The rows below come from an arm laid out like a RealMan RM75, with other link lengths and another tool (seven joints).
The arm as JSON. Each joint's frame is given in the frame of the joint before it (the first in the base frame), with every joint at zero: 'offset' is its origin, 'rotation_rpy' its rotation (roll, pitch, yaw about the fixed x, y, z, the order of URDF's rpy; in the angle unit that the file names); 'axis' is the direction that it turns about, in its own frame. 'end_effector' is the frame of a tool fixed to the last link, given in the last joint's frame.
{
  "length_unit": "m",
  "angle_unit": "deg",
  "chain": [
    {
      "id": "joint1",
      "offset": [
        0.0,
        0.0,
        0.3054
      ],
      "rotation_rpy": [
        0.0,
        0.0,
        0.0
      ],
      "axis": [
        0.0,
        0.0,
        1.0
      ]
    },
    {
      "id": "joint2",
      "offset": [
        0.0,
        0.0,
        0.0
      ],
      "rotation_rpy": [
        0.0,
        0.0,
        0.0
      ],
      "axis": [
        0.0,
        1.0,
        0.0
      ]
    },
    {
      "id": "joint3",
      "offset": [
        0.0,
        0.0,
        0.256
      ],
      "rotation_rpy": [
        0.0,
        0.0,
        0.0
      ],
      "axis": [
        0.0,
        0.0,
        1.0
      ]
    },
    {
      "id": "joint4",
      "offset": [
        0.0,
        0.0,
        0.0
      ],
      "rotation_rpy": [
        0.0,
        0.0,
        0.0
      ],
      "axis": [
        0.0,
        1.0,
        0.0
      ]
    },
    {
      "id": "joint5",
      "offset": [
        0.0,
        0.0,
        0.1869
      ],
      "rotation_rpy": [
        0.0,
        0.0,
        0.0
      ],
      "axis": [
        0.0,
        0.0,
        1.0
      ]
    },
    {
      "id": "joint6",
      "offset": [
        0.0,
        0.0,
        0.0
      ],
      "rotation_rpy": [
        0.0,
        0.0,
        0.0
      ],
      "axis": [
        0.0,
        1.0,
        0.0
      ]
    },
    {
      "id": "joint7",
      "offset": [
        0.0,
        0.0,
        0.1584
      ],
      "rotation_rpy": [
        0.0,
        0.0,
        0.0
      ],
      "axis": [
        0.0,
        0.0,
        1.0
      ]
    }
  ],
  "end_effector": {
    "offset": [
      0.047,
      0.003,
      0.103
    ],
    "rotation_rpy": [
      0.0,
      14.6,
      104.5
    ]
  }
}
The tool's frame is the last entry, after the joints.
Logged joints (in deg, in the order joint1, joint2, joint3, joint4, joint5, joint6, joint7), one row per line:
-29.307, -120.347, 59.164, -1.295, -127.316, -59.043, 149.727
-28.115, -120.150, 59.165, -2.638, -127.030, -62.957, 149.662
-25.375, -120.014, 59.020, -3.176, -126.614, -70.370, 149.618
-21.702, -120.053, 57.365, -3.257, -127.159, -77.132, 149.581
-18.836, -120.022, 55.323, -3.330, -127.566, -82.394, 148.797
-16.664, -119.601, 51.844, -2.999, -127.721, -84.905, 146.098
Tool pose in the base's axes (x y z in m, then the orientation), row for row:
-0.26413, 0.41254, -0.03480, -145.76, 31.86, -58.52
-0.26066, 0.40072, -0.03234, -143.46, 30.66, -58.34
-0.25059, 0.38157, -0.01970, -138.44, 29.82, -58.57
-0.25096, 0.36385, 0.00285, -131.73, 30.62, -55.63
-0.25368, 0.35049, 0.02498, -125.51, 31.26, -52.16
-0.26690, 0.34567, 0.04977, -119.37, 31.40, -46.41
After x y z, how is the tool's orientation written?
As angles about the fixed x, y, z axes (roll, pitch, yaw), in degrees.
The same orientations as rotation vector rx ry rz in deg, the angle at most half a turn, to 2 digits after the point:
-111.78, 76.20, 13.27
-110.75, 75.67, 10.48
-106.92, 75.02, 6.06
-102.63, 71.35, 4.10
-98.99, 67.47, 2.95
-96.76, 61.73, 3.17

